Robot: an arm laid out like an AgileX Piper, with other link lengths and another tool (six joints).
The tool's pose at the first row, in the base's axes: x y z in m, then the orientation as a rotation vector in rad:
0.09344, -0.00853, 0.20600, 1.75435, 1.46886, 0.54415
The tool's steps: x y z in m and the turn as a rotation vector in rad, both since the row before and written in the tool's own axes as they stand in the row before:
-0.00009, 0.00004, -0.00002, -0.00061, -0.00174, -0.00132
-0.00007, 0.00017, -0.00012, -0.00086, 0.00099, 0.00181
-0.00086, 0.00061, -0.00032, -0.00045, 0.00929, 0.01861
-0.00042, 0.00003, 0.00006, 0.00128, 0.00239, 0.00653
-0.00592, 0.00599, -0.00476, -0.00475, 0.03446, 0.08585
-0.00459, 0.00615, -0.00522, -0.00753, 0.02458, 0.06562
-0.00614, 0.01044, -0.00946, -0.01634, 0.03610, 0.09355
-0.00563, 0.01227, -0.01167, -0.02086, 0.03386, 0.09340
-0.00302, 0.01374, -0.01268, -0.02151, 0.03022, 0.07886
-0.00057, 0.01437, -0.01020, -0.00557, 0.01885, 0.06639
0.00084, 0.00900, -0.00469, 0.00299, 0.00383, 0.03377
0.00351, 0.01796, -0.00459, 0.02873, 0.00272, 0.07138
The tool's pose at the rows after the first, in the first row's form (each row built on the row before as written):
0.09343, -0.00861, 0.20606, 1.75285, 1.46841, 0.54221
0.09343, -0.00865, 0.20628, 1.75364, 1.46720, 0.54464
0.09337, -0.00941, 0.20708, 1.76821, 1.45834, 0.56342
0.09333, -0.00983, 0.20712, 1.77446, 1.45535, 0.56826
0.09204, -0.01460, 0.21544, 1.83866, 1.40500, 0.64876
0.09050, -0.01864, 0.22365, 1.88339, 1.36093, 0.71099
0.08741, -0.02458, 0.23748, 1.94012, 1.29208, 0.80391
0.08295, -0.03124, 0.25342, 1.99027, 1.21528, 0.89637
0.07832, -0.03706, 0.27084, 2.02635, 1.14571, 0.97752
0.07597, -0.04243, 0.28747, 2.06649, 1.09043, 1.03331
0.07604, -0.04558, 0.29715, 2.09274, 1.06295, 1.05303
0.08069, -0.05153, 0.31444, 2.16702, 1.01703, 1.08090

